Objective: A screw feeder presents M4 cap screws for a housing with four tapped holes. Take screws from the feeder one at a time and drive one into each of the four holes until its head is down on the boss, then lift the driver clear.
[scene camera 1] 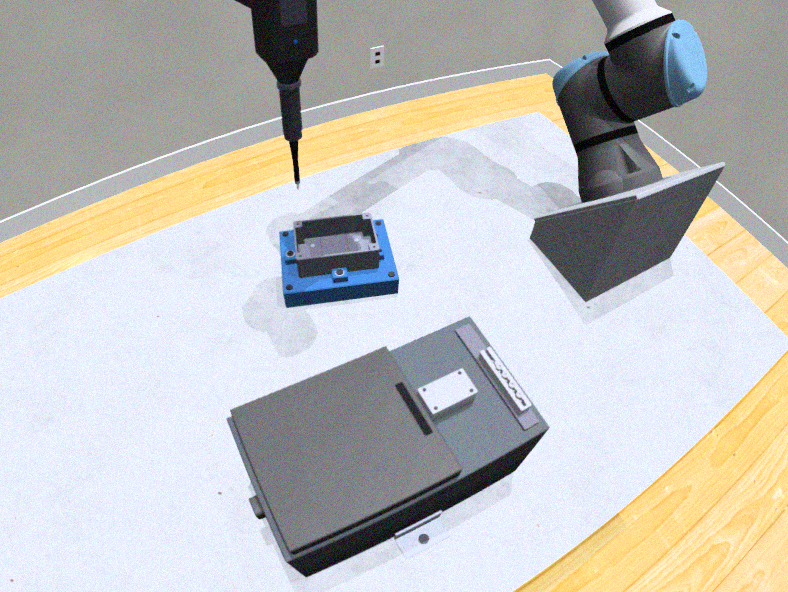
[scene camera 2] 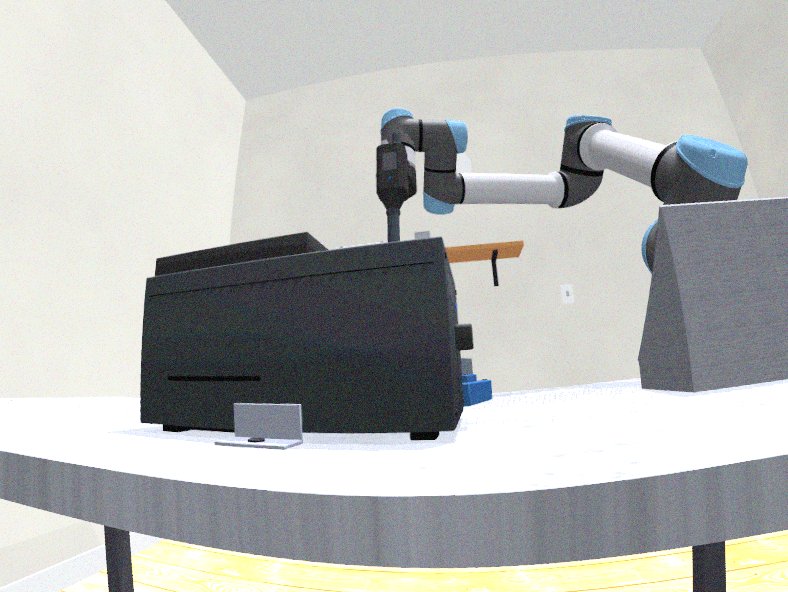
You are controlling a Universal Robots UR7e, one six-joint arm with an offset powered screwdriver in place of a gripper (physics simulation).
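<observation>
My screwdriver (scene camera 1: 297, 185) hangs upright, its tip above and near the back left corner of the housing in scene camera 1. A tiny silvery screw (scene camera 1: 297, 186) shows at the bit's tip, clear of the housing. In scene camera 2 the driver body (scene camera 2: 395, 172) stands behind the feeder, which hides the bit. The grey open-topped housing (scene camera 1: 338, 263) (scene camera 2: 466, 366) sits in a blue fixture (scene camera 1: 340, 296) (scene camera 2: 477, 391). Its corner bosses are too small to tell which holes carry screws. The dark screw feeder (scene camera 1: 343, 446) (scene camera 2: 293, 344) has a white slotted rail (scene camera 1: 504, 379) at its right end.
A white block with four holes (scene camera 1: 447, 389) sits on the feeder top. A small metal bracket (scene camera 1: 423, 537) (scene camera 2: 267, 420) stands at the feeder's side. A grey slanted panel (scene camera 1: 627, 245) (scene camera 2: 732, 299) stands near the arm base. An orange shelf (scene camera 2: 484, 251) is on the wall.
</observation>
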